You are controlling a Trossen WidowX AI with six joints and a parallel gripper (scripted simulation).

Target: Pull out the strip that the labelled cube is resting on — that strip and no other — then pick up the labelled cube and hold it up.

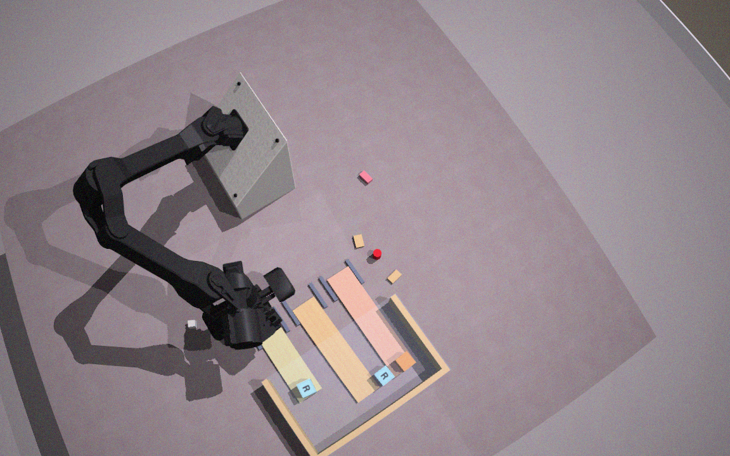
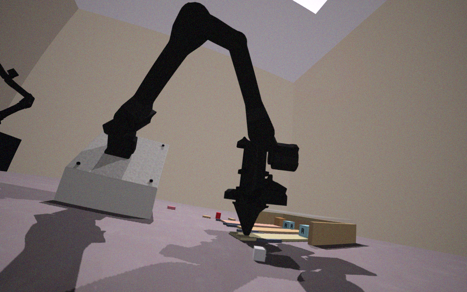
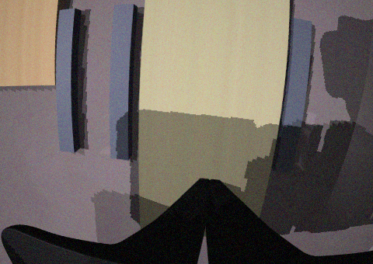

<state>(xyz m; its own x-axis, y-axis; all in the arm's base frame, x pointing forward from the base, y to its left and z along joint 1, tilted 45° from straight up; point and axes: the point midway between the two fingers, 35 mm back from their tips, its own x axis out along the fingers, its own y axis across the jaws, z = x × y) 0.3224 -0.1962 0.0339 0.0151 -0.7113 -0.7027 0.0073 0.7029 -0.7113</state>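
The white cube lies 130 mm to the right of my gripper tip and 50 mm behind it. Also, from my gripper tip: pink block 380 mm to the left, 130 mm behind; red peg 290 mm to the left, 40 mm ahead, 10 mm above.
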